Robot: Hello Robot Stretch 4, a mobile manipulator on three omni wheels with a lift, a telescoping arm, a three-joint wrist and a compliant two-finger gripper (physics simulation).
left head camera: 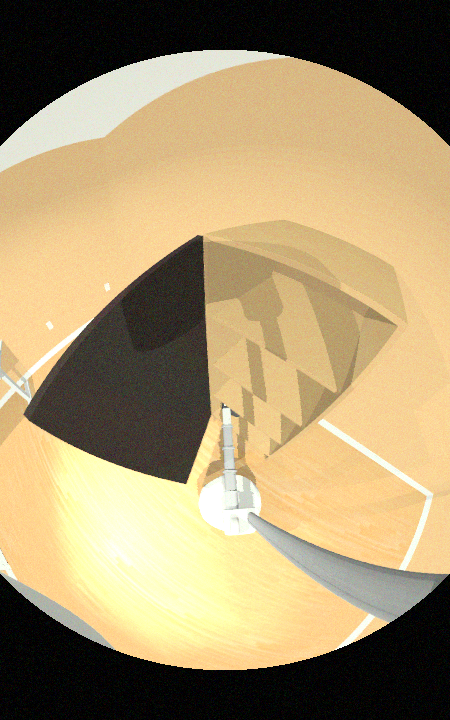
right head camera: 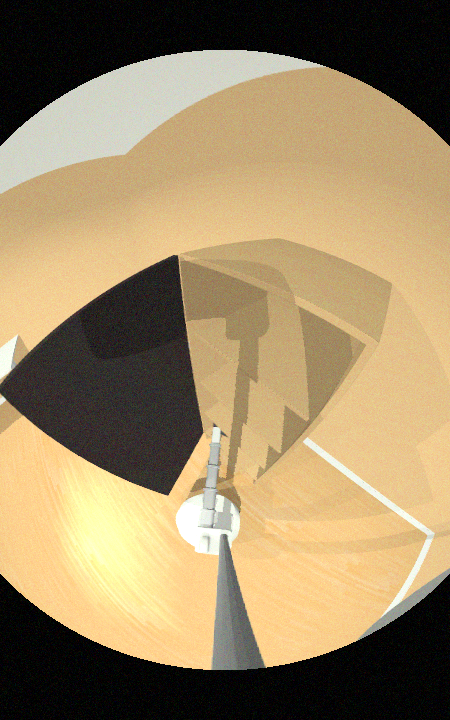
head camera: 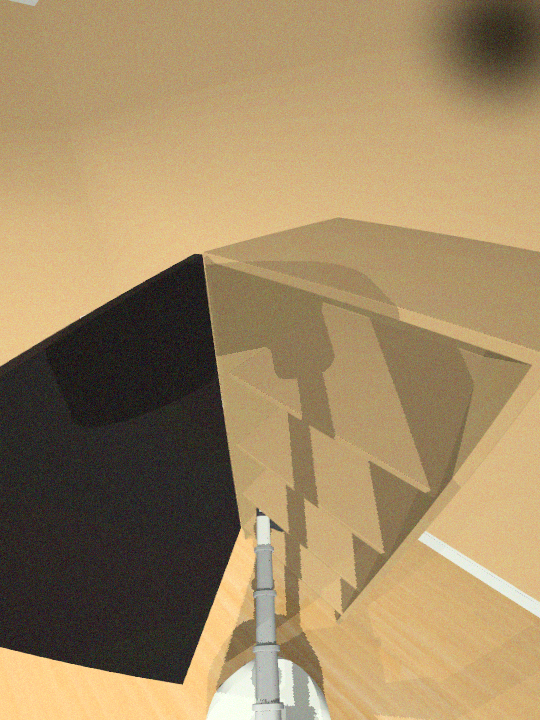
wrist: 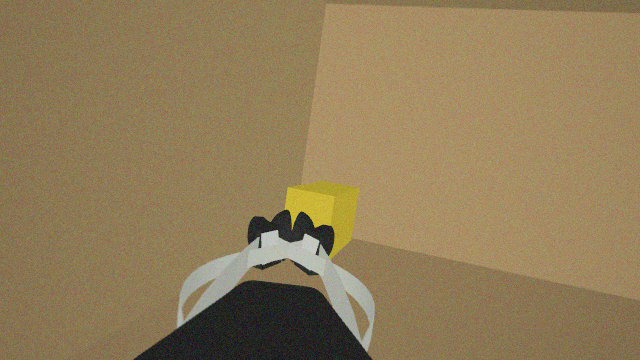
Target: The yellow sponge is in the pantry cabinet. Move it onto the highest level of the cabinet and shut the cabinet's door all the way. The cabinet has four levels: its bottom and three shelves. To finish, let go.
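Places are measured from the robot's base along level axes (x ahead, y left, z up), in centimetres.
Pixels of known places: gripper, fingertip midpoint: point(wrist: 292, 230).
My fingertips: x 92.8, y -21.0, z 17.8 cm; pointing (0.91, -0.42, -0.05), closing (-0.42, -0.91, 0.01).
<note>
Behind a point stands the place of what it marks.
The yellow sponge point(wrist: 311, 202) @(x 96.4, y -24.1, z 19.3 cm) stands inside the cabinet near its back corner in the wrist view. My gripper point(wrist: 292, 230) @(x 92.8, y -21.0, z 17.8 cm) is shut with its dark fingertips together and nothing seen between them. The fingertips are in front of the sponge and cover its lower left part; whether they touch it cannot be told. The wooden cabinet point(head camera: 441, 273) @(x 54.6, y -31.7, z 137.2 cm) point(left head camera: 344, 252) @(x 65.9, y -35.3, z 137.2 cm) point(right head camera: 339, 278) @(x 57.0, y -35.3, z 137.2 cm) is open. Its black door point(head camera: 116, 494) @(x 32.2, y 22.5, z 110.9 cm) point(left head camera: 159, 403) @(x 32.1, y 22.6, z 105.6 cm) point(right head camera: 132, 414) @(x 33.0, y 22.2, z 100.7 cm) is swung wide to the left. In the head views the gripper reaches into a low level, mostly hidden by a shelf, and the sponge does not show.
The telescoping arm point(head camera: 265, 619) @(x 28.8, y 0.0, z 30.2 cm) point(left head camera: 228, 453) @(x 32.3, y 0.0, z 30.1 cm) point(right head camera: 212, 472) @(x 32.1, y -0.6, z 30.1 cm) extends into the cabinet opening, close to the right of the door's lower edge. The cabinet's shelves lie above the gripper. A white floor stripe point(head camera: 480, 572) @(x 42.3, y -100.3, z 2.9 cm) point(left head camera: 374, 458) @(x 8.1, y -137.7, z 0.9 cm) point(right head camera: 367, 486) @(x 15.6, y -129.5, z 4.4 cm) runs off to the right of the cabinet.
</note>
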